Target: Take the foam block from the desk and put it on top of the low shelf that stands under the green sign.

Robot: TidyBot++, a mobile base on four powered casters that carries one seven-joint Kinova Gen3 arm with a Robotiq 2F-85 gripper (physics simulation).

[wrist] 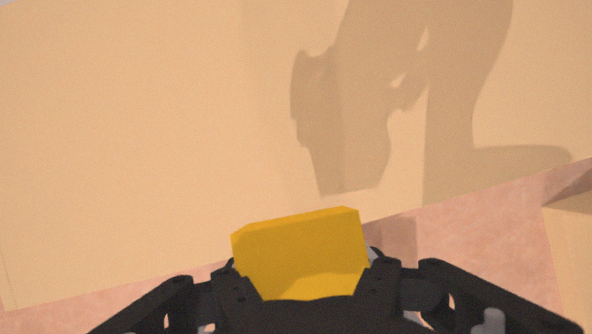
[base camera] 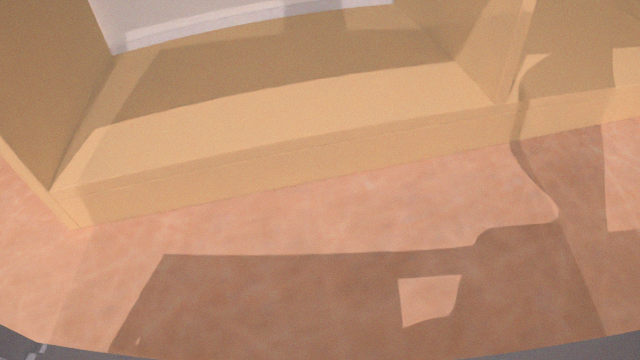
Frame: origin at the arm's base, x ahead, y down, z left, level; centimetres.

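Seen in the pictures: gripper, fingertip midpoint: (wrist: 304, 258).
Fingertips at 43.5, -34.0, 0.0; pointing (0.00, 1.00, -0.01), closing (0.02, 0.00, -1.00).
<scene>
A point is followed by its place in that frame, as x, y, z.
The yellow foam block (wrist: 300, 250) {45.4, -38.4, 0.2} is held between the black fingers of my gripper (wrist: 304, 258) {43.5, -34.1, 0.0} at the bottom of the wrist view. My gripper is shut on it. The low shelf's wooden top (wrist: 150, 140) {53.1, -21.4, 16.5} fills much of the wrist view, seen from above; block and gripper are over its front edge, at a height I cannot tell exactly. The shadow of the arm and gripper falls on the top. In the base camera view the shelf (base camera: 280, 110) {45.7, 31.7, 5.9} shows its lower board, left side panel and a divider. The gripper, the block and the green sign do not show in the base camera view.
The reddish floor (base camera: 300, 215) {35.4, 39.6, 3.8} (wrist: 475, 225) {25.3, 39.6, -63.2} runs along the shelf's front, with the robot's shadow on it. The upright divider (base camera: 492, 55) {48.7, 26.1, -21.2} parts the shelf's compartments. A pale wall (base camera: 200, 15) {76.9, 29.4, 24.7} shows behind the shelf. A dark grey edge (base camera: 590, 347) lies along the bottom of the base camera view.
</scene>
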